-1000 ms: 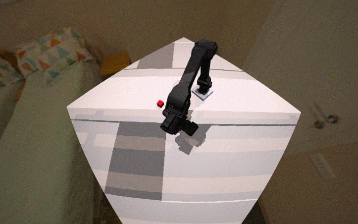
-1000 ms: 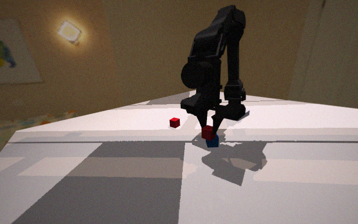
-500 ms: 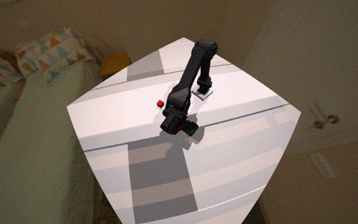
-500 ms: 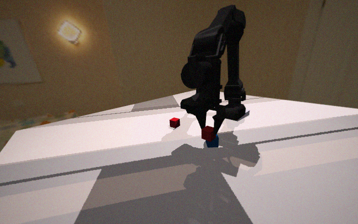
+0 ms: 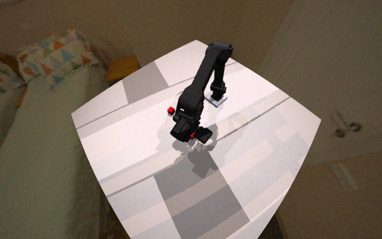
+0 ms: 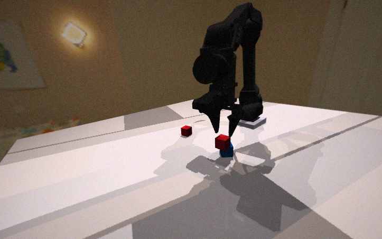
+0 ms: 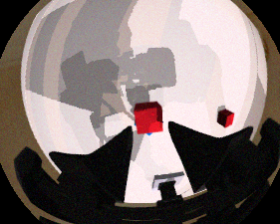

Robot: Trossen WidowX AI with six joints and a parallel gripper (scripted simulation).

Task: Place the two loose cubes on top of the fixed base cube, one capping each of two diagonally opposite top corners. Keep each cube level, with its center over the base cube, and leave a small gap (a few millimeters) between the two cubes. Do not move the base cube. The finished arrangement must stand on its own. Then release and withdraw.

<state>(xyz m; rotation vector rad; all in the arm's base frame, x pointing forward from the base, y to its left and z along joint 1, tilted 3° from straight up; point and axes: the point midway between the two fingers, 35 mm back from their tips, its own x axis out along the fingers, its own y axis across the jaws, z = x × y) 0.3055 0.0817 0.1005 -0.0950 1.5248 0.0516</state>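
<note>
The blue base cube is 20 mm behind my gripper tip and 60 mm below it.
</note>
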